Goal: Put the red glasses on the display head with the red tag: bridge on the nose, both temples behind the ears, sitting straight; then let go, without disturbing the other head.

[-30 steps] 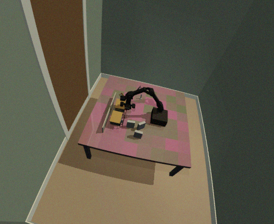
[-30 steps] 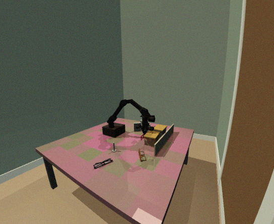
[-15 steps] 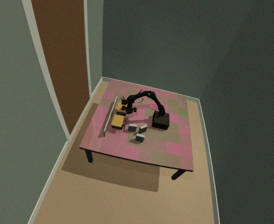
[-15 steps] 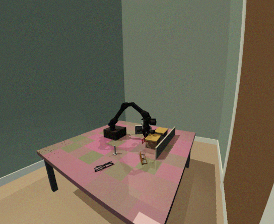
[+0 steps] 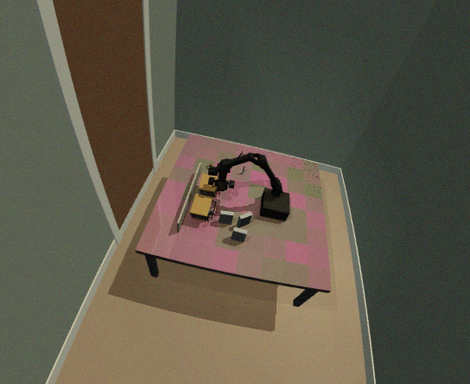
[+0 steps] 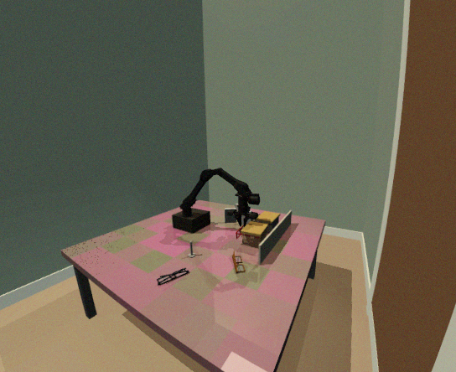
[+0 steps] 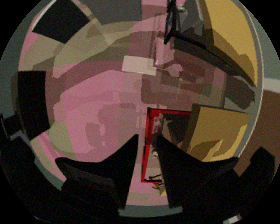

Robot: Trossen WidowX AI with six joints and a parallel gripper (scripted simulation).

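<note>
The yellow display head lies 70 mm ahead of my gripper tip, 20 mm to the right of it and 20 mm below it. The rest, counted from my gripper tip: grey backboard (200 mm ahead, 100 mm to the left, 30 mm below); then small post (120 mm behind, 330 mm to the right, 60 mm below).
</note>
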